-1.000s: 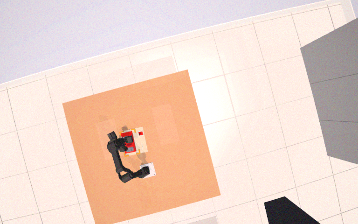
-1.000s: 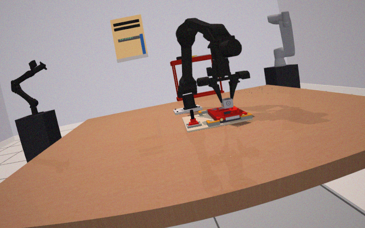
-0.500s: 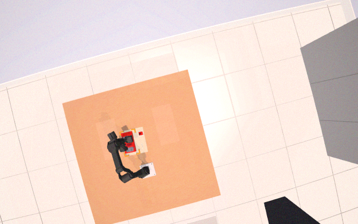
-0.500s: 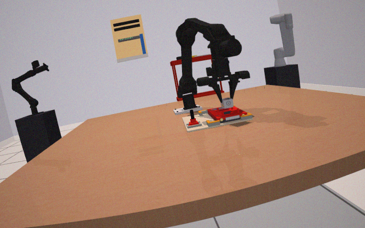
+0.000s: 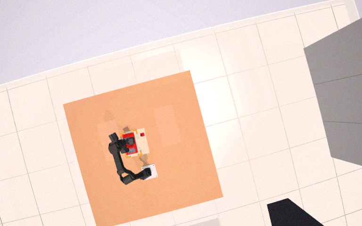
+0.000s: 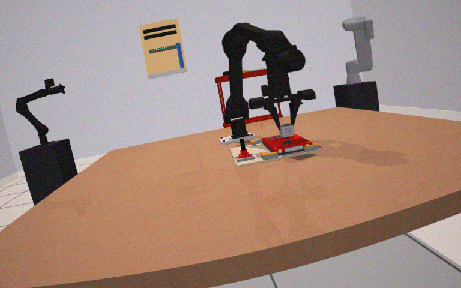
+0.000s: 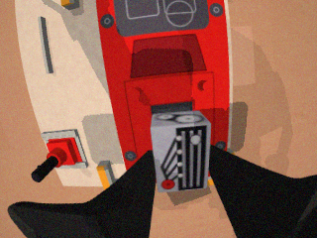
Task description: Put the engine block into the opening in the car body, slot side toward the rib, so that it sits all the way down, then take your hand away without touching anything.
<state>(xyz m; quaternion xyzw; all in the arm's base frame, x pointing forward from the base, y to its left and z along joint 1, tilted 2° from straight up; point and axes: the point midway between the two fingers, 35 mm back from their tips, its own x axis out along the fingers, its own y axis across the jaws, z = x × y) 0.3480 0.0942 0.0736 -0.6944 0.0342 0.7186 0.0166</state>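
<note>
The base plate is 4 cm behind my gripper tip, 3 cm to the right of it and 5 cm below it. Round my gripper tip: engine block: 1 cm below.
</note>
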